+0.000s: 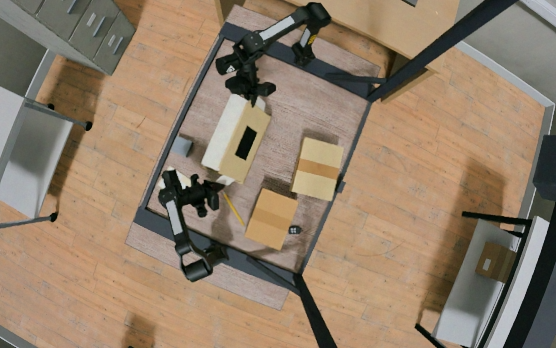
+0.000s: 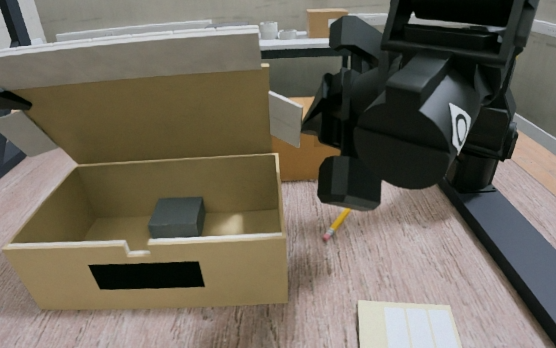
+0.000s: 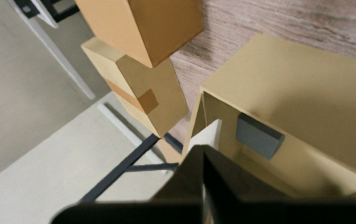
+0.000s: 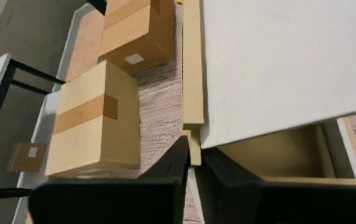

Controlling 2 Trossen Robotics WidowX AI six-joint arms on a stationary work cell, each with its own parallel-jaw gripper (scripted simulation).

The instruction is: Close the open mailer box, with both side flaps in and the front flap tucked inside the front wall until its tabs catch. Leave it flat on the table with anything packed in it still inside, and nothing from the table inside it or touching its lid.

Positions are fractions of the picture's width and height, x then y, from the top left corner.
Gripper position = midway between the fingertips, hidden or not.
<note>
In view: the left gripper (image 2: 0.54, 0.38), the right gripper (image 1: 0.45, 0.31) and an orange-brown carton (image 2: 0.54, 0.47).
The orange-brown carton shows as well in image 1 (image 1: 0.48, 0.65). The left gripper shows as well in image 1 (image 1: 0.40, 0.53) and in image 3 (image 3: 0.56, 0.68). The right gripper is seen too in image 4 (image 4: 0.54, 0.64).
</note>
